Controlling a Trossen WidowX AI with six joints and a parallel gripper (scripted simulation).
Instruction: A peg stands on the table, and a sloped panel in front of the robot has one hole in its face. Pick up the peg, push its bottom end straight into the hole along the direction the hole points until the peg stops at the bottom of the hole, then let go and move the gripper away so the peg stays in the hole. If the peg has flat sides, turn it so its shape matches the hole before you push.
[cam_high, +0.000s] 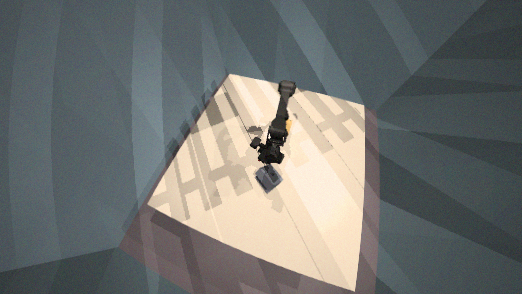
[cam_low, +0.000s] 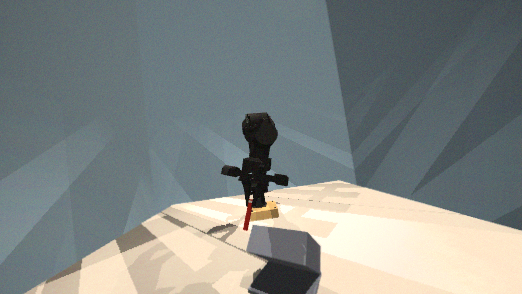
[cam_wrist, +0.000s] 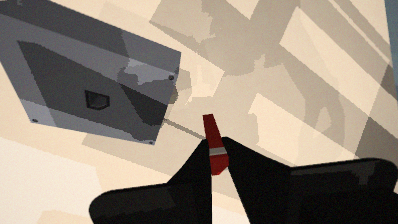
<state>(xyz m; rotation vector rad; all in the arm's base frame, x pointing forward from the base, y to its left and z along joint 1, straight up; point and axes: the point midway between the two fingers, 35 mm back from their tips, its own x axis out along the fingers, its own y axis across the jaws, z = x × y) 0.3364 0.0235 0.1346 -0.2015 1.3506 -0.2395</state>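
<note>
The grey sloped panel is 7 cm ahead of my gripper tip, 8 cm to the left of it and 8 cm below it. From my gripper tip the other things lie so: red peg: right at my gripper tip.
</note>
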